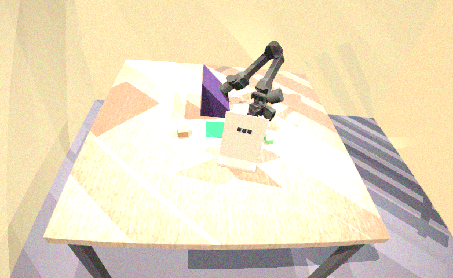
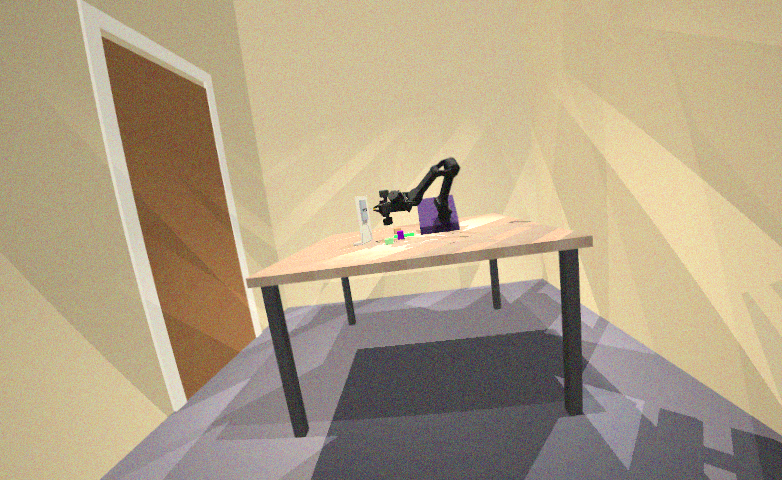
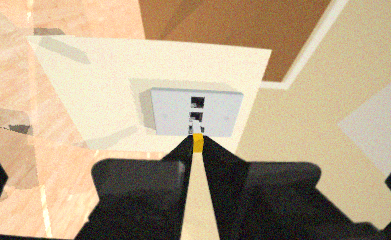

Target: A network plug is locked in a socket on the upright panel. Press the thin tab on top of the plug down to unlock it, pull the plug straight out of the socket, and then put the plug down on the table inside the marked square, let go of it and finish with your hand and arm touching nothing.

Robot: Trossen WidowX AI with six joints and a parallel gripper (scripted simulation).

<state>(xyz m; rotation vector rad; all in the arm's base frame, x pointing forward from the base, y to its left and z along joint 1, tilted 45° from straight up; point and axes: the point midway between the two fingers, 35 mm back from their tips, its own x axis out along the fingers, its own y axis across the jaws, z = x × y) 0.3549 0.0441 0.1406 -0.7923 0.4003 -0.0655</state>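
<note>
My gripper tip is 13 cm past the green marked square, 12 cm to the left of it and 18 cm above it. The rest, counted from my gripper tip: magenta block 13 cm behind, 16 cm below; white panel 7 cm ahead, 2 cm to the right, 6 cm below; network plug 1 cm ahead.
</note>
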